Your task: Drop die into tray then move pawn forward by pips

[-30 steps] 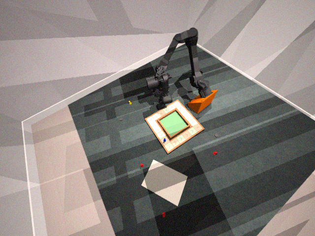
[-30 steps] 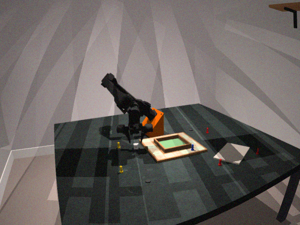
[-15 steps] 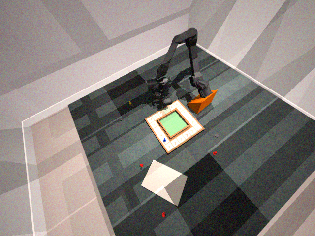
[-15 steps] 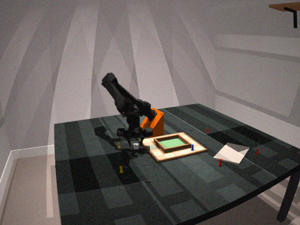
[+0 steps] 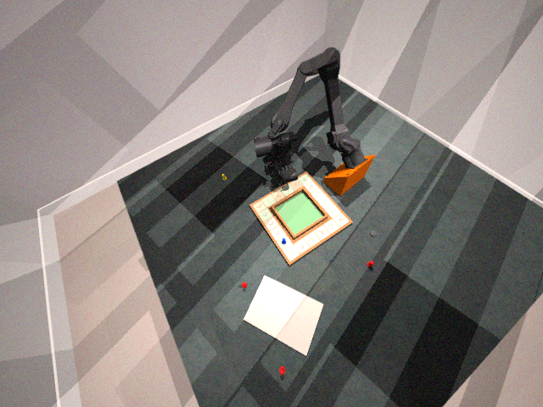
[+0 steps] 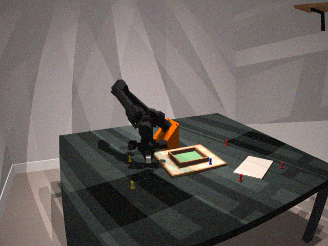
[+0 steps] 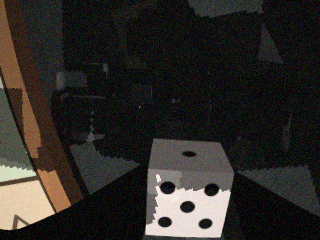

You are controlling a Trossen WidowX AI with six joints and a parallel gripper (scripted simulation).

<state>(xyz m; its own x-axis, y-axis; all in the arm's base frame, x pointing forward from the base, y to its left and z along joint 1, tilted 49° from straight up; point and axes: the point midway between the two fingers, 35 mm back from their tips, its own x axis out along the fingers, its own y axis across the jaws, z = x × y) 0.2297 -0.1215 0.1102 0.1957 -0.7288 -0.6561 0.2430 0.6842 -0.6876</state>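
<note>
The blue pawn is 15 cm ahead of my gripper tip, 26 cm to the left of it and 2 cm above it. From my gripper tip the other things lie so: white sheet 27 cm ahead, 46 cm to the left, 1 cm below; then green dice tray 5 cm ahead, 19 cm to the left; then white die right at my gripper tip.
</note>
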